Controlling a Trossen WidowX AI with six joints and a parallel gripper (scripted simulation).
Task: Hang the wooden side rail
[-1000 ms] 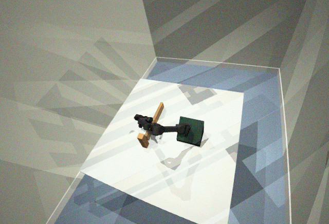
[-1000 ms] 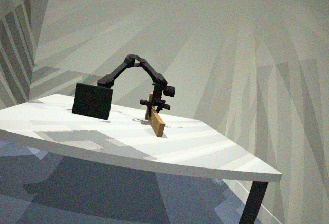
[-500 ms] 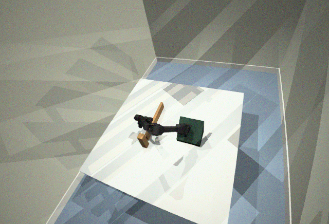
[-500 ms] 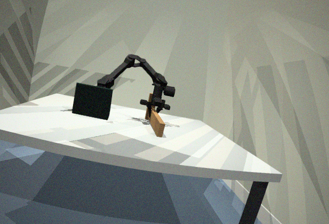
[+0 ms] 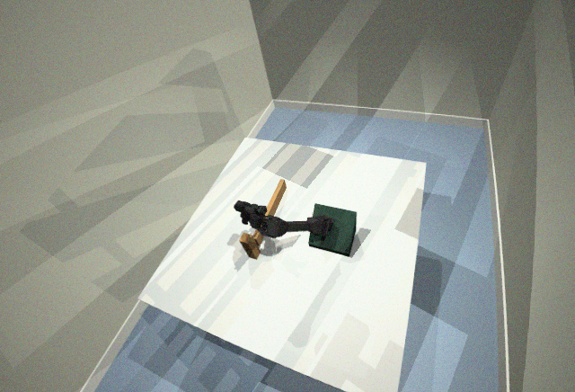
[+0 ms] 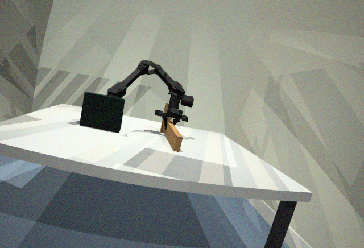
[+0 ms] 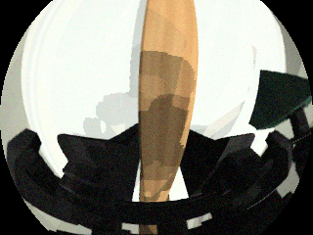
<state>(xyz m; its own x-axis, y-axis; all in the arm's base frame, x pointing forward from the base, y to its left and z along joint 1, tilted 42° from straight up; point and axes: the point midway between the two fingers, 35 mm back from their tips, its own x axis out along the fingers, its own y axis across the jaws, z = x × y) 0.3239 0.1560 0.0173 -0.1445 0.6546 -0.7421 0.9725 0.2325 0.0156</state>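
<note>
My gripper tip is 130 mm to the right of the wooden headboard post, 40 mm below it and 20 mm past it.
</note>
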